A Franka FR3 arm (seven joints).
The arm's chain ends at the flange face. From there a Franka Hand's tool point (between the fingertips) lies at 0.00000 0.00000 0.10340 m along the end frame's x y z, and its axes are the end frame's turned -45 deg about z.
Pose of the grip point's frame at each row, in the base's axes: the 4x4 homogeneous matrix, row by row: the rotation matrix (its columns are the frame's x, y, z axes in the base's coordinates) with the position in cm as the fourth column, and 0 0 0 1 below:
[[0.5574 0.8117 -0.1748 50.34], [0.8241 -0.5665 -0.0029 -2.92], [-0.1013 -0.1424 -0.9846 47.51], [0 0 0 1]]
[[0.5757 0.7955 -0.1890 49.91], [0.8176 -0.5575 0.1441 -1.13], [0.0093 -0.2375 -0.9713 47.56], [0 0 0 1]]
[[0.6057 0.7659 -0.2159 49.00], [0.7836 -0.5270 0.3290 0.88], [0.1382 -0.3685 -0.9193 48.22], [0 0 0 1]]
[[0.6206 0.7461 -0.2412 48.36], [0.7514 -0.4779 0.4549 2.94], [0.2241 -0.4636 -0.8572 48.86], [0 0 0 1]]
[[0.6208 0.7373 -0.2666 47.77], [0.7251 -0.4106 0.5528 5.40], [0.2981 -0.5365 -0.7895 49.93], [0 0 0 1]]
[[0.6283 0.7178 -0.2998 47.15], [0.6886 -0.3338 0.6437 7.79], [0.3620 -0.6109 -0.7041 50.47], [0 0 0 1]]
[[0.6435 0.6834 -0.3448 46.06], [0.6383 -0.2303 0.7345 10.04], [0.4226 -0.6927 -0.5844 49.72], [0 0 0 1]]
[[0.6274 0.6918 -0.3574 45.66], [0.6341 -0.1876 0.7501 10.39], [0.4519 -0.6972 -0.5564 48.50], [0 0 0 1]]
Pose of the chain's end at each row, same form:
[[0.9681 0.1798 -0.1748 52.15], [0.1822 -0.9833 -0.0029 -2.89], [-0.1723 -0.0291 -0.9846 57.69], [0 0 0 1]]
[[0.9696 0.1554 -0.1890 51.86], [0.1839 -0.9723 0.1441 -2.62], [-0.1614 -0.1745 -0.9713 57.60], [0 0 0 1]]
[[0.9699 0.1133 -0.2159 51.23], [0.1814 -0.9267 0.3290 -2.52], [-0.1628 -0.3583 -0.9193 57.73], [0 0 0 1]]
[[0.9664 0.0887 -0.2412 50.85], [0.1934 -0.8692 0.4549 -1.76], [-0.1694 -0.4863 -0.8572 57.72], [0 0 0 1]]
[[0.9603 0.0824 -0.2666 50.53], [0.2224 -0.8031 0.5528 -0.32], [-0.1686 -0.5902 -0.7895 58.09], [0 0 0 1]]
[[0.9518 0.0633 -0.2998 50.25], [0.2509 -0.7229 0.6437 1.13], [-0.1760 -0.6879 -0.7041 57.75], [0 0 0 1]]
[[0.9383 0.0282 -0.3448 49.63], [0.2885 -0.6142 0.7345 2.45], [-0.1910 -0.7886 -0.5844 55.76], [0 0 0 1]]
[[0.9328 0.0455 -0.3574 49.36], [0.3157 -0.5810 0.7501 2.63], [-0.1735 -0.8125 -0.5564 54.25], [0 0 0 1]]

